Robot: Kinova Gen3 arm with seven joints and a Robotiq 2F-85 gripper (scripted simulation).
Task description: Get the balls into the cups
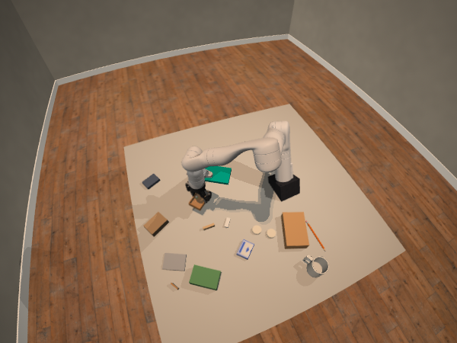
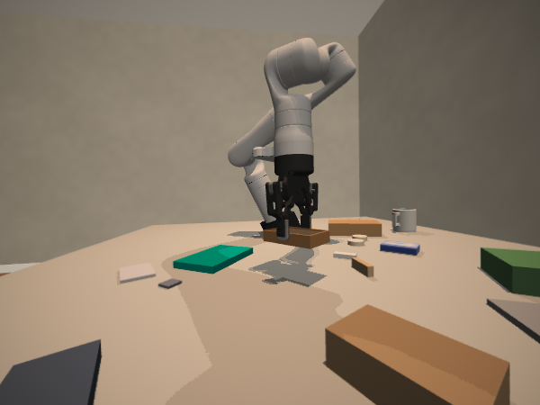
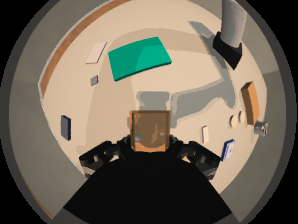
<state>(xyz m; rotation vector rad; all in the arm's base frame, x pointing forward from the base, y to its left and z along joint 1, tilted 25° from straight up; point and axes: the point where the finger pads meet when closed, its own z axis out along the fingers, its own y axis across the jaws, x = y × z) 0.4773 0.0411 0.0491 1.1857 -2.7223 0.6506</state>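
Now: the small wooden block 130 mm to the left of my hand, 80 mm below it and 10 mm behind it. The rest, counted from my hand: teal slab (180 mm to the right, 130 mm behind, 80 mm below); then covered wooden puzzle (20 mm below); then white block (140 mm to the left, 110 mm behind, 80 mm below).
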